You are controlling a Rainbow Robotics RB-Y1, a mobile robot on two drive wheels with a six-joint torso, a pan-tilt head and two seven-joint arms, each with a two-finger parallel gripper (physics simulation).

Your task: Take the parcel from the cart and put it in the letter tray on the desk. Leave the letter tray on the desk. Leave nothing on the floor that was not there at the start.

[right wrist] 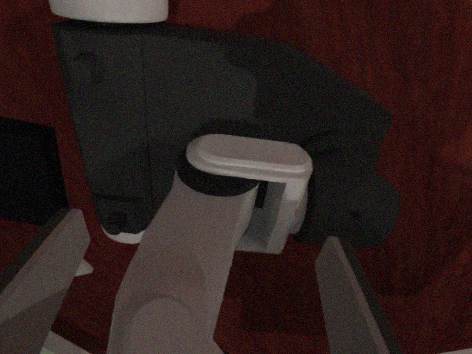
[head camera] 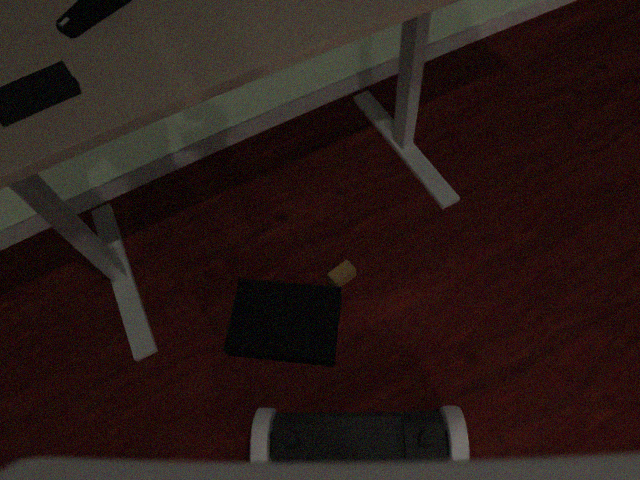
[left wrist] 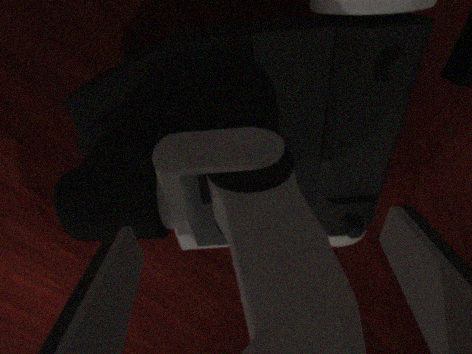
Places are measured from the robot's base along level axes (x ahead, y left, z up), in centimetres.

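Pixels of known places: left gripper, fingertip midpoint: (left wrist: 259, 232); right gripper, fingertip midpoint: (right wrist: 206, 238); robot's base, link origin: (head camera: 358, 447).
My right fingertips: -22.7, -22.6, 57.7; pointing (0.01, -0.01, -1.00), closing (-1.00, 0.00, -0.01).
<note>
Ahead of a thing's pixels: the offset from my right fingertips to its top centre, as dx, dy, dz. "*": to the spot under its first point. Level surfaces: height alone.
The desk @(dz +37.3) (head camera: 206, 51) spans the upper left of the head view. No cart, and nothing I can surely name as the parcel or the letter tray, shows. A dark block-like object @(+71.3, +78.7, +42.7) (head camera: 38, 93) lies on the desk near its front; I cannot tell what it is. A small tan block @(+79.1, +26.6, -51.7) (head camera: 342, 272) lies on the floor beside a flat black square @(* +60.4, +46.6, -50.7) (head camera: 281, 322). My left gripper (left wrist: 259, 232) is open and empty, pointing down over the floor by my own base. My right gripper (right wrist: 206, 238) is open and empty too, on the other side. Neither gripper shows in the head view.
A long black object @(* +95.1, +75.5, +38.6) (head camera: 90, 18) lies farther back on the desk. The desk's right leg @(* +135.5, +0.4, -19.3) (head camera: 410, 82) and left foot (head camera: 131, 315) stand on the red-brown floor. A pale wall runs behind. My base (head camera: 356, 436) is close to the black square. The picture is dark.
</note>
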